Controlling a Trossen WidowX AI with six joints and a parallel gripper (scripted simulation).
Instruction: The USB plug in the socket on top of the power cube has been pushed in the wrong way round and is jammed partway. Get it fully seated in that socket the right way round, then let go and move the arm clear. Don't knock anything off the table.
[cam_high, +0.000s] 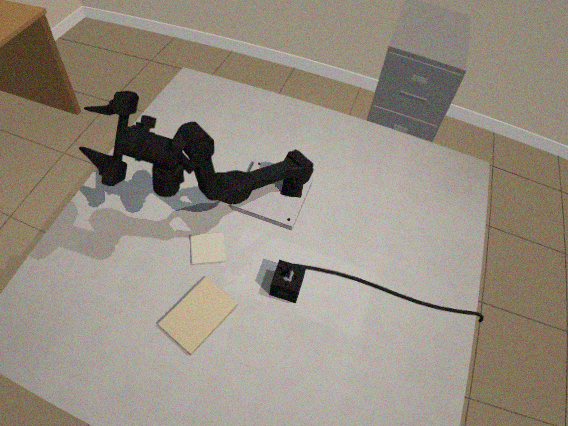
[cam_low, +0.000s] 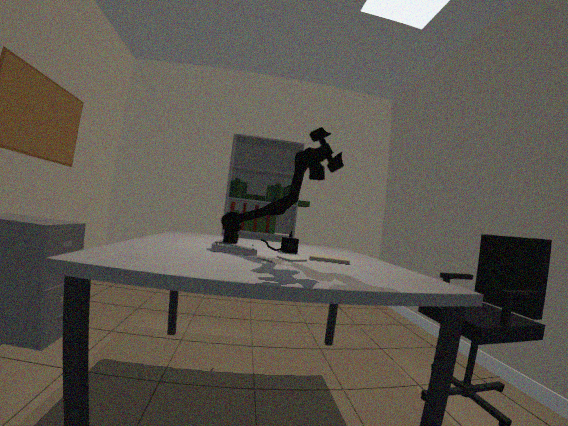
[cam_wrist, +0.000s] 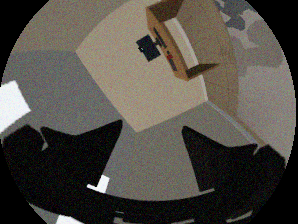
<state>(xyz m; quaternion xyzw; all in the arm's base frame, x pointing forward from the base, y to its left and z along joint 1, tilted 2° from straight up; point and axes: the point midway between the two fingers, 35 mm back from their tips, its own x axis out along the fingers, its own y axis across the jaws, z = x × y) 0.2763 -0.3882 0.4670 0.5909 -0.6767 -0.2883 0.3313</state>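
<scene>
The USB plug is 40 mm ahead of my gripper tip, 460 mm to the left of it and 390 mm below it. Round my gripper tip: pad (160 mm ahead, 240 mm to the left, 480 mm below).
</scene>
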